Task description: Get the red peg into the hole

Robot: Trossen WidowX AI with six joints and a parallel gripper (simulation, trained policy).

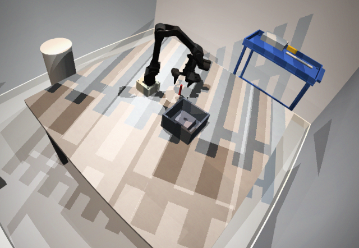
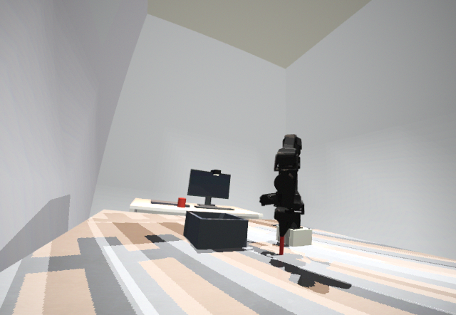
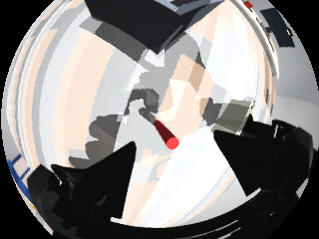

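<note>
The red peg lies 4 cm below my gripper tip. Round my gripper tip: dark box 19 cm to the right, 17 cm ahead, 5 cm below.
</note>
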